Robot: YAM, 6 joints.
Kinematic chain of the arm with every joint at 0, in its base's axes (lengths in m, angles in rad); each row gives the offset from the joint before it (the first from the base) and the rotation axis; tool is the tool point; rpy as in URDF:
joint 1: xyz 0 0 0.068 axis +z
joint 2: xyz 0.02 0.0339 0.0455 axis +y
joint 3: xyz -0.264 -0.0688 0 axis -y
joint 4: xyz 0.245 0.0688 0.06 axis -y
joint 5: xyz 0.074 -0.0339 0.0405 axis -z
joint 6: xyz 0.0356 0 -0.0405 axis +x
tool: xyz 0 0 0 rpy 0 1.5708 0
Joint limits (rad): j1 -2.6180..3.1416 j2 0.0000..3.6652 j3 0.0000..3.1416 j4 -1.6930..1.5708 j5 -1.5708..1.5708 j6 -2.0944..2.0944
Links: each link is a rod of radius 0.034 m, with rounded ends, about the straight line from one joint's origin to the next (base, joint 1, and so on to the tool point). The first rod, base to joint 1, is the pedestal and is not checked.
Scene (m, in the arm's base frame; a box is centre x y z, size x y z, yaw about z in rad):
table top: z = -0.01
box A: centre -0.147 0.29 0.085 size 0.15 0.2 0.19 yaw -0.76
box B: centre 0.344 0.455 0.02 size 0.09 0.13 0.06 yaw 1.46
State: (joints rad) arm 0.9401 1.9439 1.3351 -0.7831 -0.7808 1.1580
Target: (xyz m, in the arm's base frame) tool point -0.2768 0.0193 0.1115
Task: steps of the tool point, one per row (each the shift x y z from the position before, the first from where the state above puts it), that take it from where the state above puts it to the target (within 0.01 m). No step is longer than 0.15 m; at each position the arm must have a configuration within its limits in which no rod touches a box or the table.
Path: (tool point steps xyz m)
1: -0.0765 0.0359 0.0650
2: -0.0838 0.0047 0.0672
3: -0.0777 -0.0282 0.0666
4: -0.0576 -0.0567 0.0629
5: -0.0264 -0.0749 0.0558
6: -0.0721 0.0133 -0.0793
7: -0.0586 -0.0218 -0.0841
8: -0.0349 -0.0469 -0.0815
9: -0.0067 -0.0595 -0.0726
10: 0.0200 -0.0595 -0.0592

